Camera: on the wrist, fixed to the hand. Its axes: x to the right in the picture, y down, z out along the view.
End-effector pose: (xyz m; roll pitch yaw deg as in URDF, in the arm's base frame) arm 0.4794 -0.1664 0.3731 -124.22 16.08 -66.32
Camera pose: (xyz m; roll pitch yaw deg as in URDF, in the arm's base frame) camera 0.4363 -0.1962 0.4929 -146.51 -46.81 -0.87
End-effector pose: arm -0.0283 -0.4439 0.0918 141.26 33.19 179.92
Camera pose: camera -0.0317 -0.5655 0.1398 -135.71 37.58 -66.76
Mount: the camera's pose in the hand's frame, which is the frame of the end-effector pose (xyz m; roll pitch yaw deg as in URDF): -0.0236 -0.0686 -0.1088 4.37 -4.39 -85.90
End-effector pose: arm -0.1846 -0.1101 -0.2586 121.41 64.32 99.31
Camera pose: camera -0.3096 -0.1426 -0.2381 -98.04 26.70 -111.16
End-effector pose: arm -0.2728 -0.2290 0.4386 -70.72 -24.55 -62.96
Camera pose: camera -0.3997 -0.2562 0.4550 61.10 -65.02 154.38
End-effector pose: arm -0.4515 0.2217 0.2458 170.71 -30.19 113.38
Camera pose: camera -0.5025 0.1247 0.3172 153.11 9.68 -167.16
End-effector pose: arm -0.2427 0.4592 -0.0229 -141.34 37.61 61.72
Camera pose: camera -0.2019 0.5046 0.0928 -130.94 -23.66 125.89
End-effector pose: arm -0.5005 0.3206 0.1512 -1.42 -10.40 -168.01
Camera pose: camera -0.5115 0.3911 0.0416 14.71 -6.45 104.98
